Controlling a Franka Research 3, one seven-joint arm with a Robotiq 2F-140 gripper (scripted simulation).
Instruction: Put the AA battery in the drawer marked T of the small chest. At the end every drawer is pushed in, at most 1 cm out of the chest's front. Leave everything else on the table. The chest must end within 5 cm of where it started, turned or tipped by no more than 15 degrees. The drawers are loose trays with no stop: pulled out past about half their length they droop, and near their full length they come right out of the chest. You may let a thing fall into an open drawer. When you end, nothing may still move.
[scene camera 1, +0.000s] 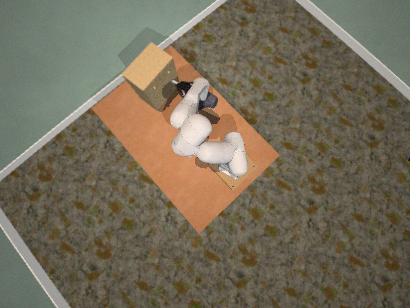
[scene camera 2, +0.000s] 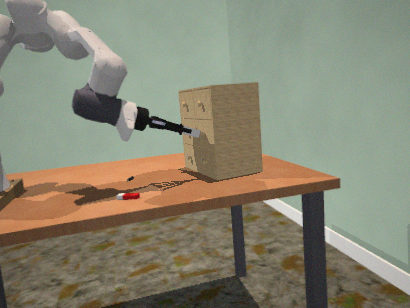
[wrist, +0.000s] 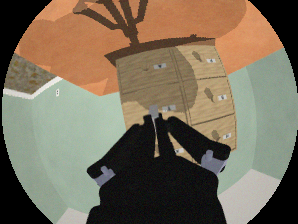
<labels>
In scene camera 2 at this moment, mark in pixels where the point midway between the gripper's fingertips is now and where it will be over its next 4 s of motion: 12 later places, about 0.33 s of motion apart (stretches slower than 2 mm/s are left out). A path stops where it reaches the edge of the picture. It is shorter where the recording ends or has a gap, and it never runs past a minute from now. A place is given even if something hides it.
My gripper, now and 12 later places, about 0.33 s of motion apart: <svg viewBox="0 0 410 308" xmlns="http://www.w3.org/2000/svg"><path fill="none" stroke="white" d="M198 133L195 134L187 136L181 135L172 132L172 131L171 130L170 129L167 126L159 121L150 117L141 111L136 109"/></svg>
</labels>
